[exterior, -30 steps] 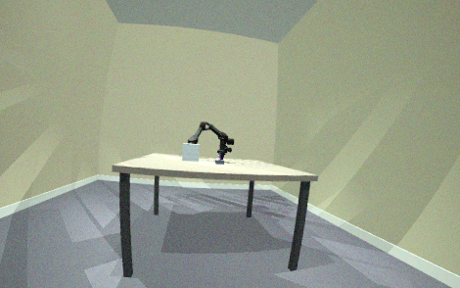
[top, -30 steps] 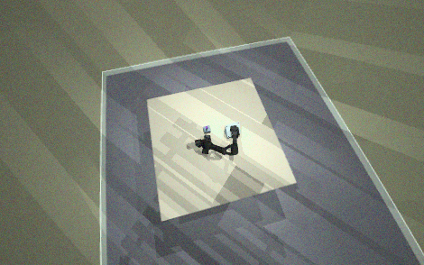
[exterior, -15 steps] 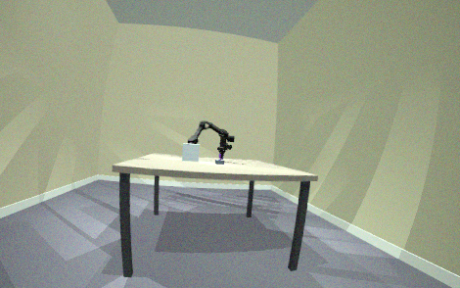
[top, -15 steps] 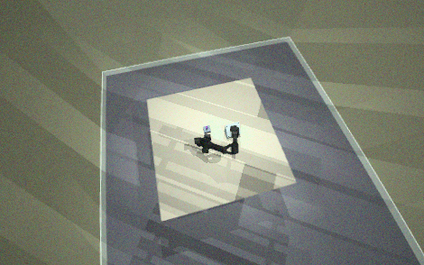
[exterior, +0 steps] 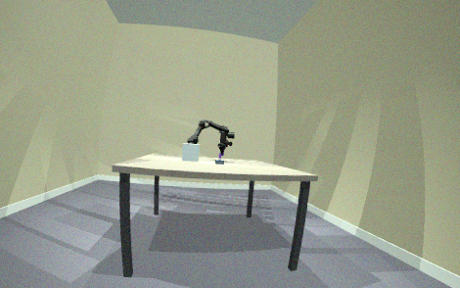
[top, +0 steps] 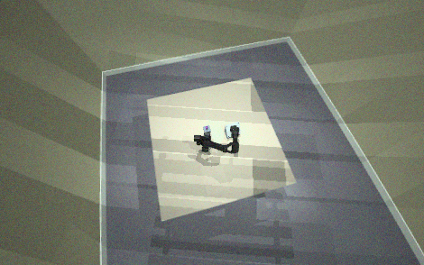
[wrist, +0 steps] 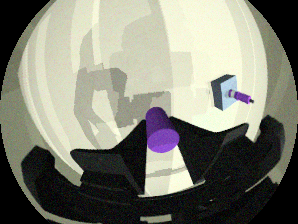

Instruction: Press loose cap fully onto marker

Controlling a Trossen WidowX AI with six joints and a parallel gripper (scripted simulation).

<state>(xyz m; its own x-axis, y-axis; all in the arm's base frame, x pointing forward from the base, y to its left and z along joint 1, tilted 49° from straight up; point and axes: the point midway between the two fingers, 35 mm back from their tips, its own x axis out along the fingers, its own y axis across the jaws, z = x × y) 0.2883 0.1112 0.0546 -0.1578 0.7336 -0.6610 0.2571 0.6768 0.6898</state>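
Right now the dark holder block is 3 cm behind my gripper tip, 18 cm to the right of it and 6 cm below it.
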